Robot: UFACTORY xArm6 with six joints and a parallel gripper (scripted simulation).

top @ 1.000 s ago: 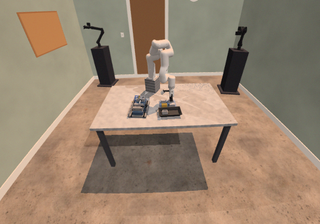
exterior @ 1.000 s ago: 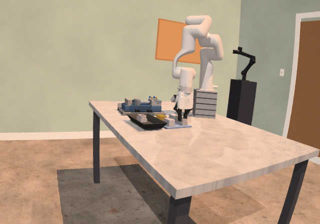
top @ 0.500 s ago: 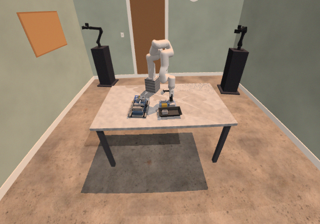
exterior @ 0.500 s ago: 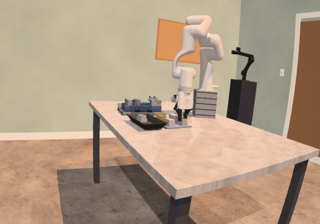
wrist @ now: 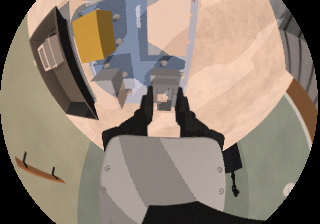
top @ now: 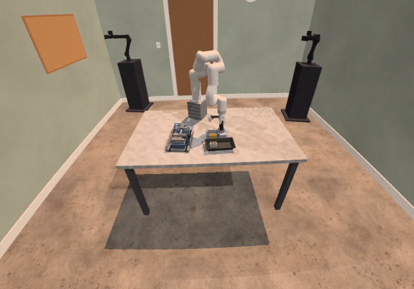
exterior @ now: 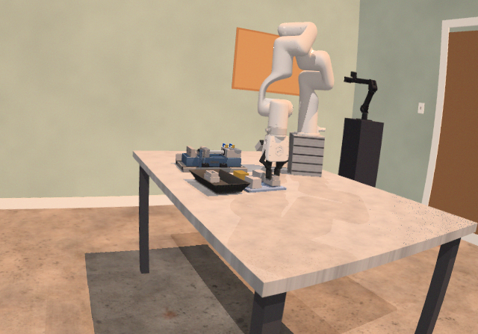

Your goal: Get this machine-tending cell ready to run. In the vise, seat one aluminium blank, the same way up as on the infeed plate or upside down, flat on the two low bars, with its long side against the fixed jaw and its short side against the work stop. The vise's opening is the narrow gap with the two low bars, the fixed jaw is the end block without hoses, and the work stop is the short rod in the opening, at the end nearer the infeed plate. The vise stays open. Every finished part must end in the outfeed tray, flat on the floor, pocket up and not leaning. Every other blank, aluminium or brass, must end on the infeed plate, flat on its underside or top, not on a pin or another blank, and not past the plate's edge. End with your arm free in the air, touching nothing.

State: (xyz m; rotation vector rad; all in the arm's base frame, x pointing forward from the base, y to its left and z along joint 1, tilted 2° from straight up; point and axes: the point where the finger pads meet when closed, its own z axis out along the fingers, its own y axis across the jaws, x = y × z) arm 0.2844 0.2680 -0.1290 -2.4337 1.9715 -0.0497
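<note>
Right now my hand is 110 mm short of the brass blank, 70 mm to the left of it and 30 mm above it. The rest, counted from my hand: blue vise (170 mm ahead, 340 mm to the right, 20 mm below).
</note>
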